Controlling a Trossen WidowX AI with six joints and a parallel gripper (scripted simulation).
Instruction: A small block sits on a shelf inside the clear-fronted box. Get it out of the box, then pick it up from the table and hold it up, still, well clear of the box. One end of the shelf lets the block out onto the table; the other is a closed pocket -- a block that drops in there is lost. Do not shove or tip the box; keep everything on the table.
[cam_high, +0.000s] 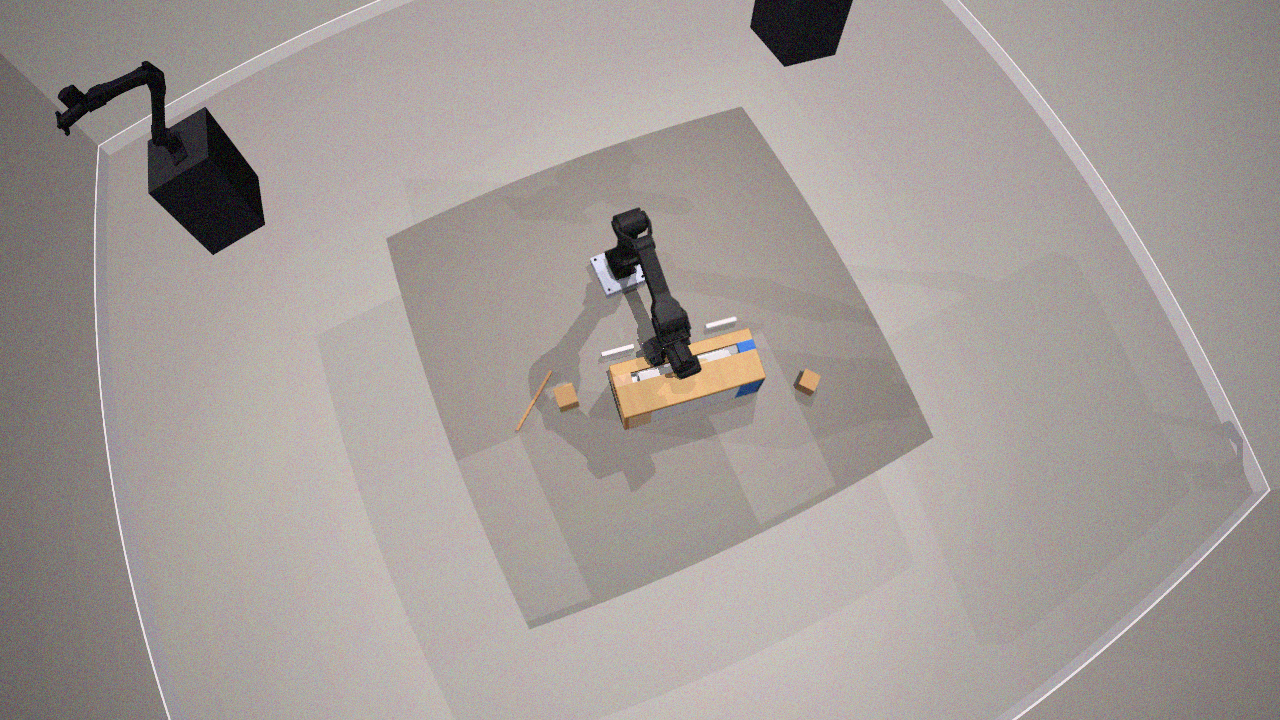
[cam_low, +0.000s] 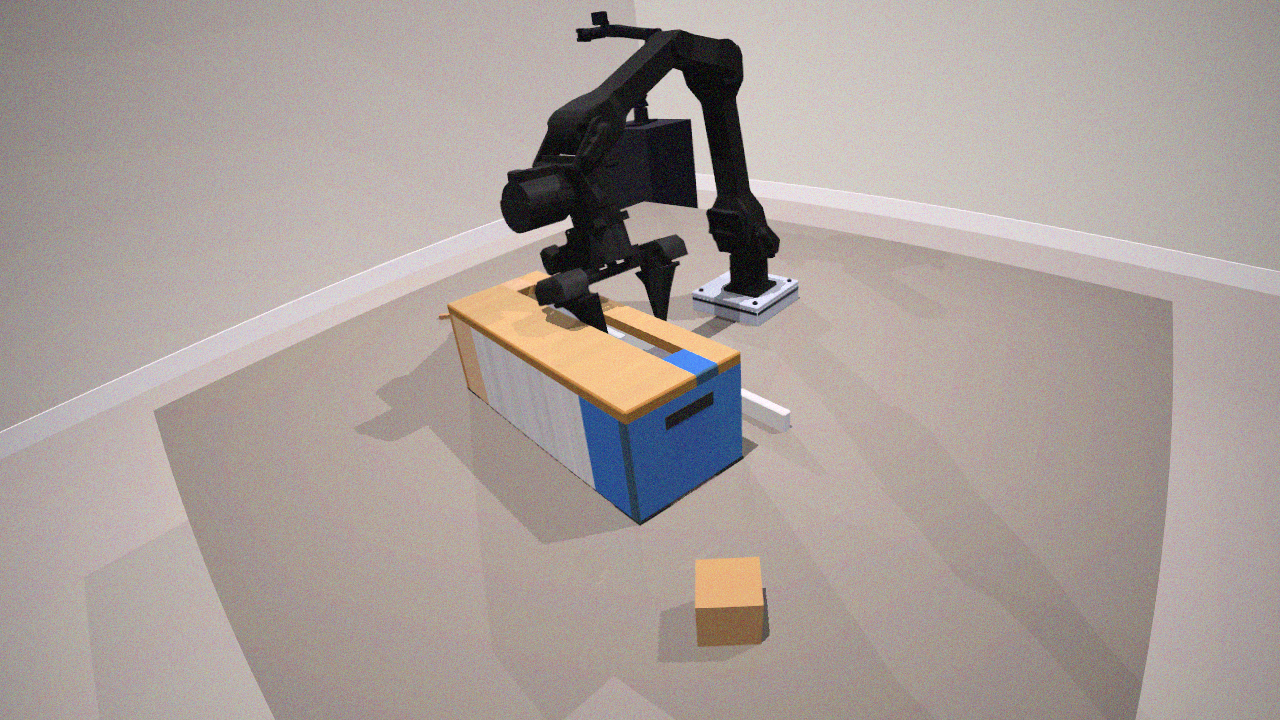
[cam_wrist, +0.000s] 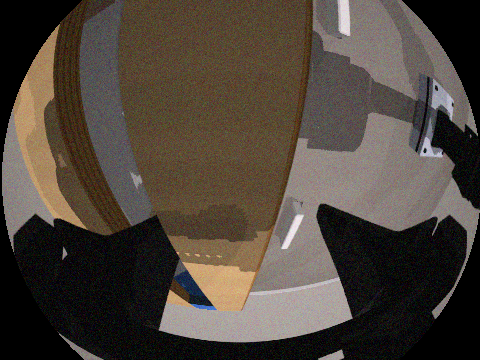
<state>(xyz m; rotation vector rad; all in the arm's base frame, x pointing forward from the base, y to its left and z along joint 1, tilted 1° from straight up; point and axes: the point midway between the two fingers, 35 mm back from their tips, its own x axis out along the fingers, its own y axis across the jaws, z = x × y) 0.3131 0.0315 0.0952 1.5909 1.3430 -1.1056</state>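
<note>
Now: the box 30 mm ahead of my gripper tip, 30 mm to the right of it and 30 mm below it. Round my gripper tip: thin stick 70 mm behind, 420 mm to the right, 90 mm below.
</note>
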